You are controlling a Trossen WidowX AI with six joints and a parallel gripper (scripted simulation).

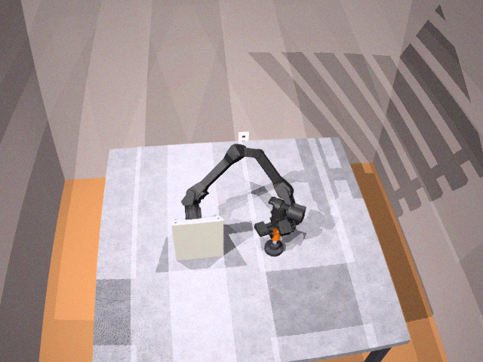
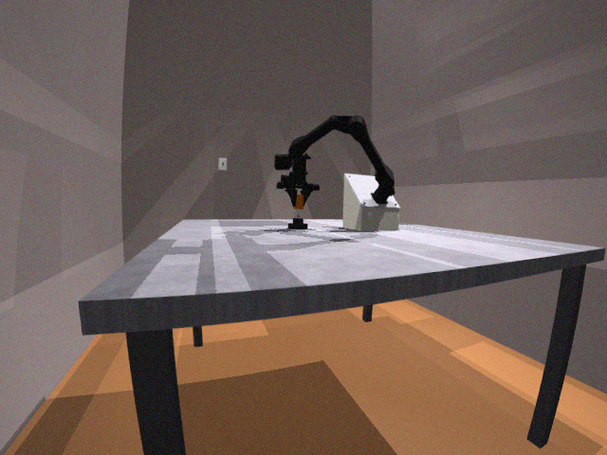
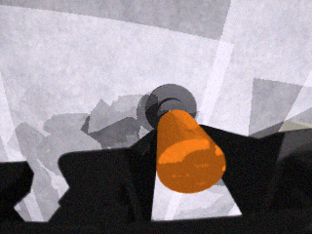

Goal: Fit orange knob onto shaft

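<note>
My gripper tip is now 60 mm above the dark round pedestal. From my gripper tip the other things lie so: orange knob: 30 mm above.
</note>
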